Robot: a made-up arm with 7 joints. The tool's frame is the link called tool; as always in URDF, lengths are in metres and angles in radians.
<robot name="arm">
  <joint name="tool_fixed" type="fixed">
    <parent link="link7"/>
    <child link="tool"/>
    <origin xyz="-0.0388 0.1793 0.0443" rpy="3.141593 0 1.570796"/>
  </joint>
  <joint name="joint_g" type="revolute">
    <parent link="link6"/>
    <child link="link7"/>
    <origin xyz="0.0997 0.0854 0.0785" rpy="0 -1.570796 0"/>
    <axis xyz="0 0 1"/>
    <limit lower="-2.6" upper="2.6"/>
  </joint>
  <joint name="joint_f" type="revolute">
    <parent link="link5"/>
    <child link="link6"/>
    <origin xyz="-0.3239 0.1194 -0.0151" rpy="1.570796 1.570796 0"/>
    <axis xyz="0 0 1"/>
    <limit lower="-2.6" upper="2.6"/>
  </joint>
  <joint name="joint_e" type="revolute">
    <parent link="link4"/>
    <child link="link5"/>
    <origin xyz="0.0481 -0.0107 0.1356" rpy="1.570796 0 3.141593"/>
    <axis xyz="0 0 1"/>
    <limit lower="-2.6" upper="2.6"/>
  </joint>
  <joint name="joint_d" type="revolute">
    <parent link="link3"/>
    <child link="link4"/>
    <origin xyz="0.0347 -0.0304 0.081" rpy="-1.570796 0 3.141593"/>
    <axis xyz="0 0 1"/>
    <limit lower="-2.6" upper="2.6"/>
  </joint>
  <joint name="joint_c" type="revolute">
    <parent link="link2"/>
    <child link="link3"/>
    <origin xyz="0.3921 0.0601 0.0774" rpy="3.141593 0 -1.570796"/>
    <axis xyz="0 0 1"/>
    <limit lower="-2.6" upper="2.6"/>
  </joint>
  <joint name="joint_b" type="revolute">
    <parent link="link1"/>
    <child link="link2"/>
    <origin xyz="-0.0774 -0.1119 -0.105" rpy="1.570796 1.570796 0"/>
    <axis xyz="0 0 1"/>
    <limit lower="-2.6" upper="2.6"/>
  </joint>
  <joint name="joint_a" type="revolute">
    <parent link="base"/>
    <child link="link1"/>
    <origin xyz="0 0 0.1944" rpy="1.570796 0 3.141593"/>
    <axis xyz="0 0 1"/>
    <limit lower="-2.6" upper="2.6"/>
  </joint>
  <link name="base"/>
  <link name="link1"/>
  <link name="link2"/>
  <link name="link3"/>
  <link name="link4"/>
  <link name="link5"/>
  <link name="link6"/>
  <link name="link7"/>
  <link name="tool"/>
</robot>
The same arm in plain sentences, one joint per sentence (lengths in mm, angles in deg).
The arm has seven revolute joints in a row. What follows holds with every joint at zero, and every direction is one of the base frame's.
Joint 1 sits 194.4 mm along +z from the base frame's origin and rotates about +y, from -148.97 to 148.97 deg.
Joint 2 sits 77.4 mm along +x and 105 mm along -y and 111.9 mm along -z from joint 1 and rotates about -z, from -148.97 to 148.97 deg.
Joint 3 sits 60.1 mm along -x and 392.1 mm along -y and 77.4 mm along -z from joint 2 and rotates about +z, from -148.97 to 148.97 deg.
Joint 4 sits 34.7 mm along +x and 30.4 mm along -y and 81 mm along +z from joint 3 and rotates about -y, from -148.97 to 148.97 deg.
Joint 5 sits 48.1 mm along -x and 135.6 mm along -y and 10.7 mm along +z from joint 4 and rotates about -z, from -148.97 to 148.97 deg.
Joint 6 sits 323.9 mm along -x and 119.4 mm along -y and 15.1 mm along +z from joint 5 and rotates about +y, from -148.97 to 148.97 deg.
Joint 7 sits 85.4 mm along +x and 78.5 mm along +y and 99.7 mm along +z from joint 6 and rotates about -z, from -148.97 to 148.97 deg.
The tool frame, which is the frame that the pose is given for, sits 179.3 mm along +x and 38.8 mm along -y and 44.3 mm along -z from joint 7; its axes are the base frame's turned by roll 0, pitch 0 and yaw 0 deg (as in URDF: about the fixed x, then y, then z).

